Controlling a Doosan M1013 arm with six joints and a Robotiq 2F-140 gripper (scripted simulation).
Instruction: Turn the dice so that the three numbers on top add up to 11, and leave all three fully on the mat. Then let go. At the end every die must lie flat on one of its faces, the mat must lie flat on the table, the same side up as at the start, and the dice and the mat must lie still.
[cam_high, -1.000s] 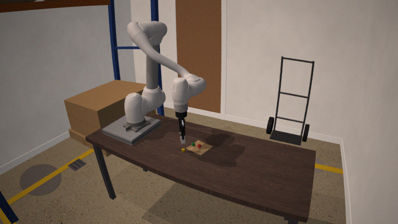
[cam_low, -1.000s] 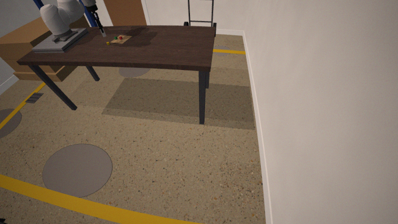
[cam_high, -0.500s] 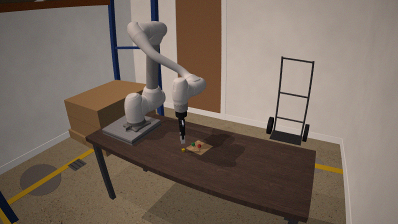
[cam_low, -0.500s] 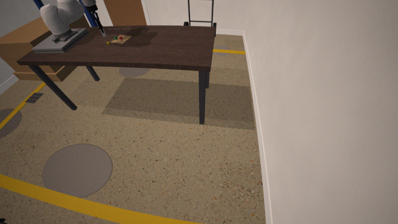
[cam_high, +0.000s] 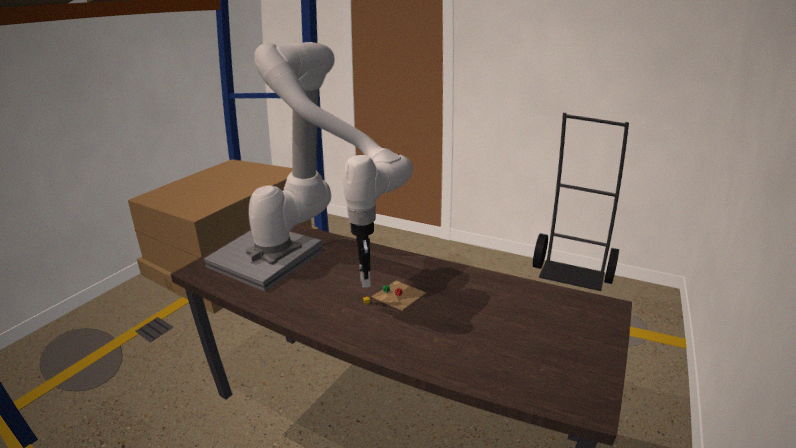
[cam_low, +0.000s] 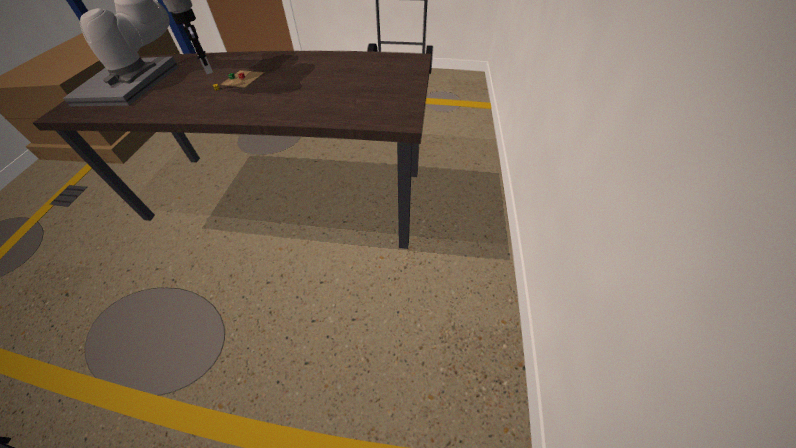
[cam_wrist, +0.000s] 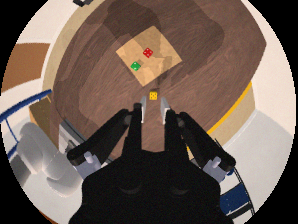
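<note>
Right now the yellow die is 100 mm below my hand. Round my hand: green die: 100 mm to the left, 100 mm below, 20 mm ahead; then red die: 100 mm to the left, 100 mm below, 70 mm ahead; then tan mat: 110 mm below, 100 mm to the left, 70 mm ahead.
</note>
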